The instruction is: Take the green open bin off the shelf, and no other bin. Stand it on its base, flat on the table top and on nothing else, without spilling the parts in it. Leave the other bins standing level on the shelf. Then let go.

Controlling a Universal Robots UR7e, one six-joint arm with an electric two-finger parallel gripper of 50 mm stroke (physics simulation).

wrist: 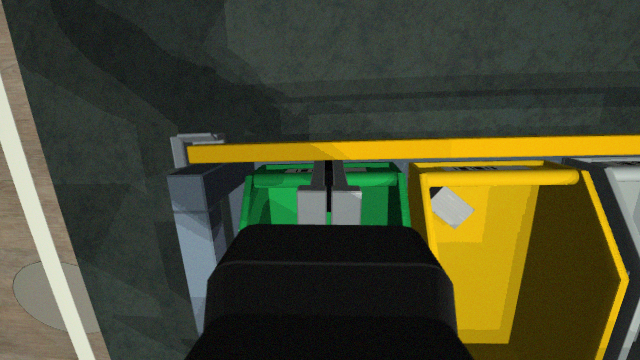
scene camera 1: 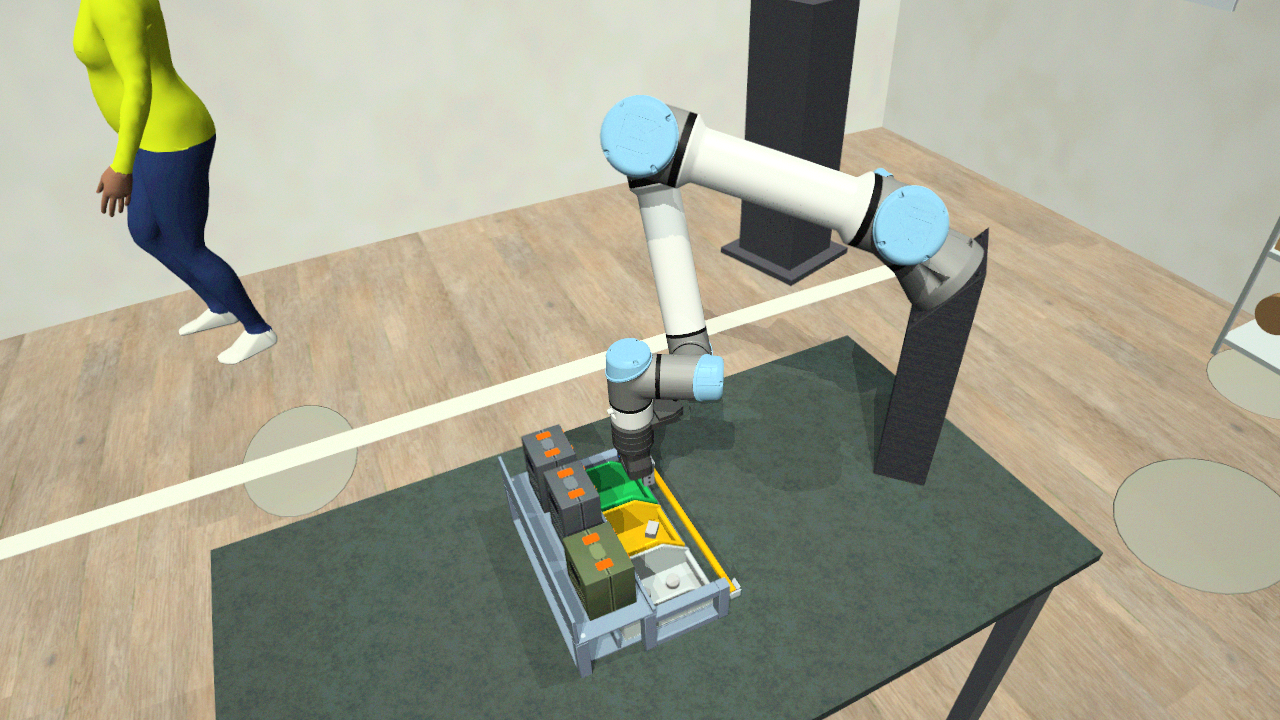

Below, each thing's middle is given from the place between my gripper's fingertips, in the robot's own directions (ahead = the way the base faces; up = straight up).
Right now my hand is 8 cm short of the green open bin [scene camera 1: 615,488], 3 cm to the left of it and 1 cm above it. Also, from my hand: yellow bar [scene camera 1: 719,571]: 11 cm to the left, 2 cm ahead, 1 cm above; then light grey bin [scene camera 1: 653,566]: 19 cm to the left, 15 cm ahead, 1 cm below; then yellow bin [scene camera 1: 629,520]: 12 cm ahead, 8 cm to the left, 1 cm below.
